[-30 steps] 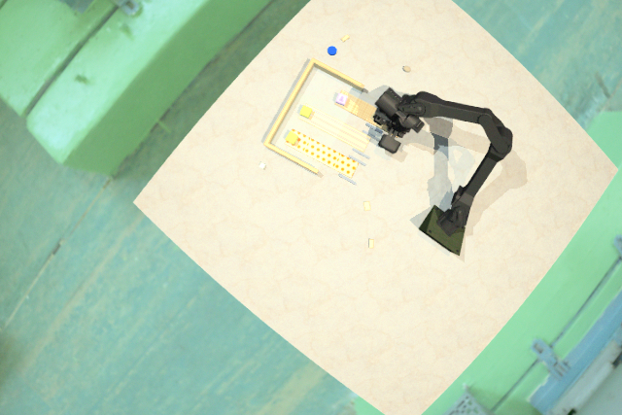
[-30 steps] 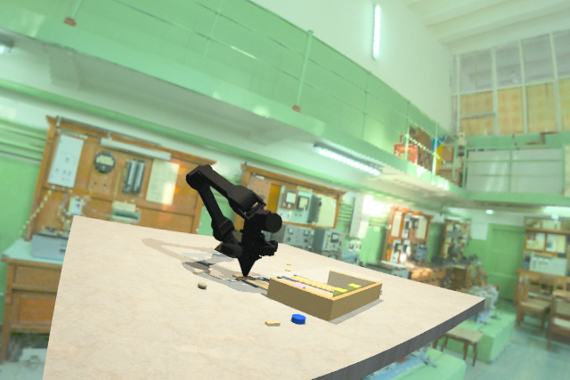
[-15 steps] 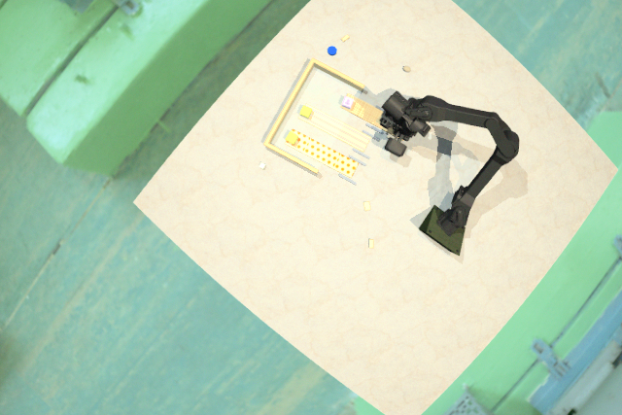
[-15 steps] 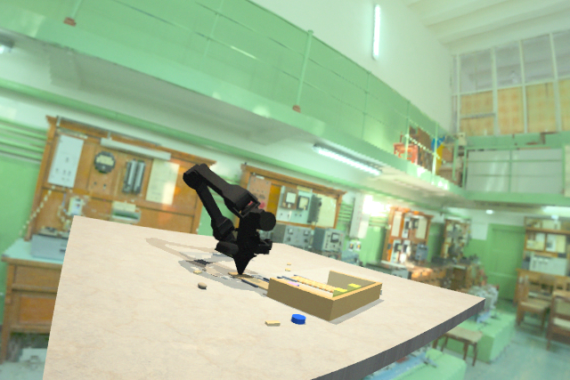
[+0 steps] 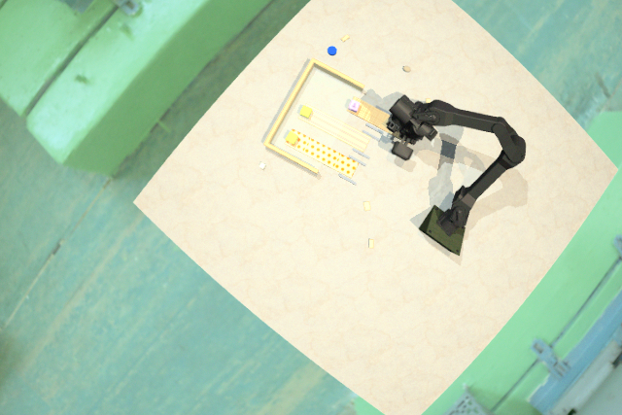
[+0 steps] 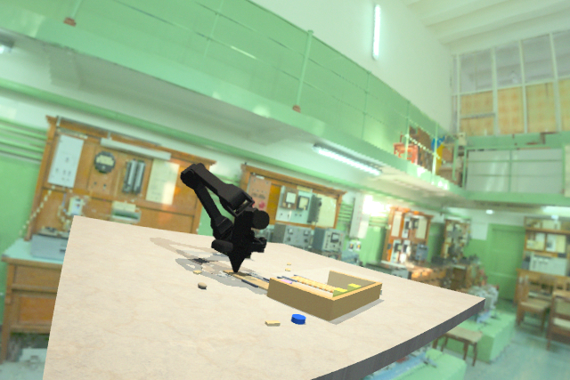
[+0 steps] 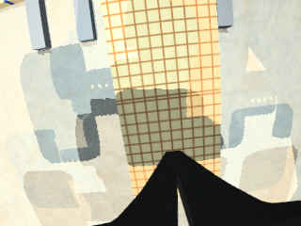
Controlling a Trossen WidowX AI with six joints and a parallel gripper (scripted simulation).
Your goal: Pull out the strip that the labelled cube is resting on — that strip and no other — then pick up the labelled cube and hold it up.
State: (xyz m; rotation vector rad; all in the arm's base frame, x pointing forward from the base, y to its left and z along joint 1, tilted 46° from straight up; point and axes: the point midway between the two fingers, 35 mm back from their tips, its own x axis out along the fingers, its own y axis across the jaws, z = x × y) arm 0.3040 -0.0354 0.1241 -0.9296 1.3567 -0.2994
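Right now my gripper tip is 18 cm short of the lilac cube, 7 cm to the right of it and 2 cm below it. Also, from my gripper tip: blue disc (37 cm ahead, 1 cm to the right).
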